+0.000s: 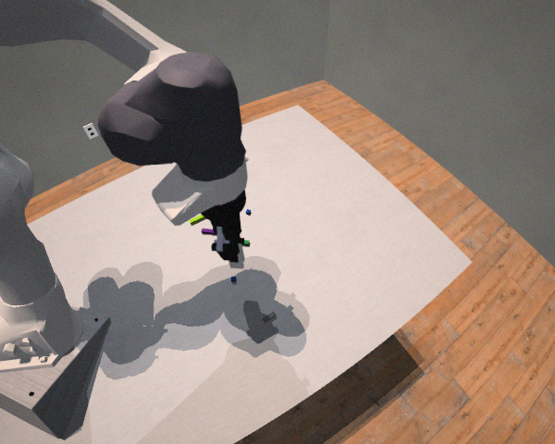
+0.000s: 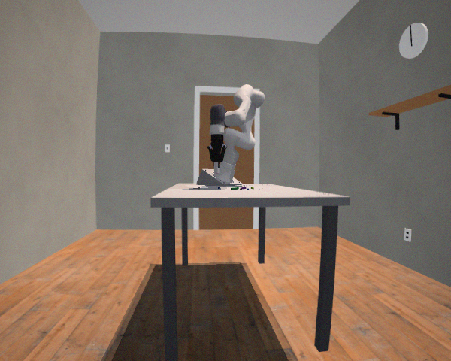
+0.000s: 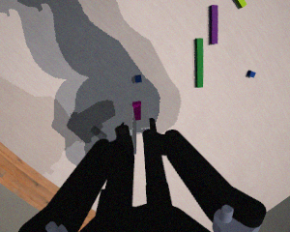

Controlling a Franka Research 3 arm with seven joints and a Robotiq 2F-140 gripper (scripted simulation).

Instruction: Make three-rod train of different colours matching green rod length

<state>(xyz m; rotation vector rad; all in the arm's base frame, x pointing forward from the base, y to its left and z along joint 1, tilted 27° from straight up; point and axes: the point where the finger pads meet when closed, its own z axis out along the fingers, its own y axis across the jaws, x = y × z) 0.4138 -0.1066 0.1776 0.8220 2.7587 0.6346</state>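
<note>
My hand is 20 mm short of the green rod, 110 mm to the right of it and 120 mm above it. From my hand the other things lie so: magenta rod (30 mm below); grey rod (20 mm ahead, 110 mm to the right, 120 mm below); purple rod (20 mm behind, 160 mm to the left, 120 mm below).
</note>
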